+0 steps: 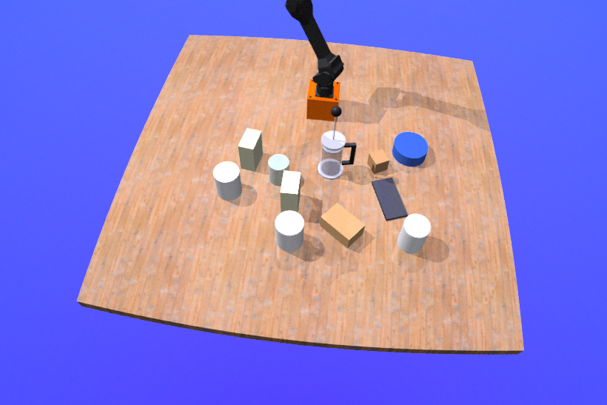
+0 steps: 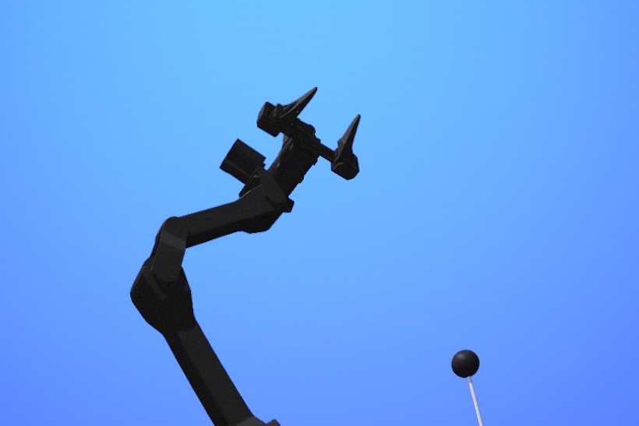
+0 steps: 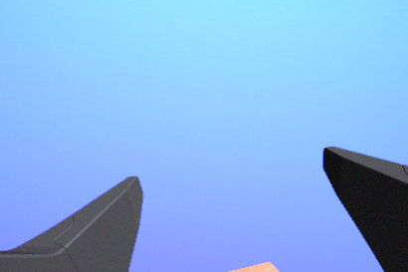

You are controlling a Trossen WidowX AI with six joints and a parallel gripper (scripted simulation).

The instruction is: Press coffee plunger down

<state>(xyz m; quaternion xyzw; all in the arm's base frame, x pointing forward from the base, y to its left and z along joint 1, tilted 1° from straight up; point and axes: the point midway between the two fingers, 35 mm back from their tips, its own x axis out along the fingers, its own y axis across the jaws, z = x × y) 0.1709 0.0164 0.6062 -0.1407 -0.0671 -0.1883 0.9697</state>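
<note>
My gripper tip is 7 cm short of the glass coffee press, 5 cm to the right of it and 58 cm above it. Round my gripper tip: tan box 29 cm ahead, 8 cm to the left, 69 cm below; then blue disc 4 cm behind, 30 cm to the left, 69 cm below; then brown cube 4 cm ahead, 18 cm to the left, 69 cm below.
</note>
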